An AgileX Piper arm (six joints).
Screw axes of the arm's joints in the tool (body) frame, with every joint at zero. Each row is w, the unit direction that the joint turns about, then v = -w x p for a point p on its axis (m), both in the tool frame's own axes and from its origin. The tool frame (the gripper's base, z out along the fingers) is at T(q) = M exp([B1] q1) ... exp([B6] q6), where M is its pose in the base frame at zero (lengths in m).
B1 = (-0.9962, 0, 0.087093, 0, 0.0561, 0)
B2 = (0, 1, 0, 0.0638, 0, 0.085)
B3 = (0, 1, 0, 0.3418, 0, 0.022)
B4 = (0, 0, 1, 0, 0, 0)
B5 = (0, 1, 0, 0.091, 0, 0)
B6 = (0, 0, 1, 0, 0, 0)
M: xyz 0.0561 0 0.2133 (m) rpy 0 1.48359 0 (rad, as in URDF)
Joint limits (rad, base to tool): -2.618..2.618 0..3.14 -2.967..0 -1.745..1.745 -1.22..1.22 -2.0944..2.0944
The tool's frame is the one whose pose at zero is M.
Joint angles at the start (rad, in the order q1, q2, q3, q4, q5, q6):
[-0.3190 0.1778 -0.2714 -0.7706 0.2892 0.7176]
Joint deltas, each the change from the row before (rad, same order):
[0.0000 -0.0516 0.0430 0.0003 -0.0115 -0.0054]
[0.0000 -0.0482 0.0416 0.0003 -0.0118 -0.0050]
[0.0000 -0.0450 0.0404 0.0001 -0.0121 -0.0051]
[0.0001 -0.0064 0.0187 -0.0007 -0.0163 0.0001]
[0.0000 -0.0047 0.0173 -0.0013 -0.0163 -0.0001]
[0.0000 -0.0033 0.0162 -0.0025 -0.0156 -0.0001]
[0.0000 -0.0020 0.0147 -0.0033 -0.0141 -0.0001]
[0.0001 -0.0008 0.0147 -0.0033 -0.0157 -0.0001]
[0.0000 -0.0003 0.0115 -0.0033 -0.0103 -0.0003]
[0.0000 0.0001 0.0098 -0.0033 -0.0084 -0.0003]
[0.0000 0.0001 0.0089 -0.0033 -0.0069 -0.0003]
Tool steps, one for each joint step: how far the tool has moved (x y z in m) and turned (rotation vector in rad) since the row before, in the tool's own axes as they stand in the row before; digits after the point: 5 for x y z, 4 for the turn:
[0.01062 0.00018 -0.00433 -0.0073 -0.0171 -0.0034]
[0.01042 0.00046 -0.00350 -0.0075 -0.0154 -0.0035]
[0.01024 0.00070 -0.00276 -0.0076 -0.0137 -0.0042]
[0.00473 0.00134 0.00047 -0.0111 -0.0005 -0.0027]
[0.00436 0.00133 0.00055 -0.0110 -0.0002 -0.0034]
[0.00411 0.00128 0.00060 -0.0104 0.0005 -0.0045]
[0.00379 0.00117 0.00062 -0.0094 0.0014 -0.0051]
[0.00375 0.00131 0.00071 -0.0107 0.0014 -0.0051]
[0.00309 0.00091 0.00056 -0.0070 0.0029 -0.0049]
[0.00268 0.00077 0.00049 -0.0058 0.0030 -0.0047]
[0.00249 0.00066 0.00044 -0.0048 0.0033 -0.0045]

